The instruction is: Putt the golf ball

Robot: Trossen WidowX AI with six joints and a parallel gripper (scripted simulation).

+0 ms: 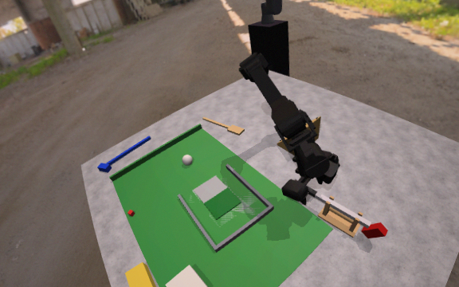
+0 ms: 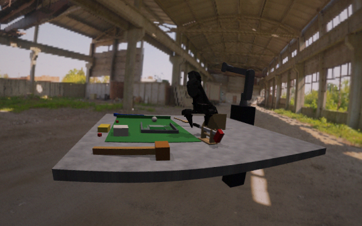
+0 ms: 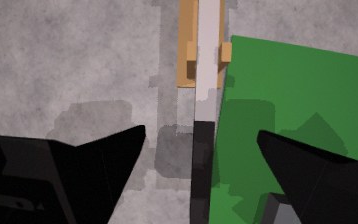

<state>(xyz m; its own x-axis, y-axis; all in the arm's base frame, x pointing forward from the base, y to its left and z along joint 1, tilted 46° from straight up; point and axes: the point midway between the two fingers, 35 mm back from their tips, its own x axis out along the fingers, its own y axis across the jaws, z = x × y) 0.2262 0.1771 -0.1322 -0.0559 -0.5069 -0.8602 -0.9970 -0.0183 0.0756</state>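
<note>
Right now the red putter is 10 mm behind my gripper tip and 80 mm to the left of it. From my gripper tip the other things lie so: white golf ball (180 mm ahead, 460 mm to the right, 30 mm below); white block (430 mm ahead, 50 mm to the right, 30 mm below); wooden stand (10 mm behind, 100 mm to the left, 20 mm below).
</note>
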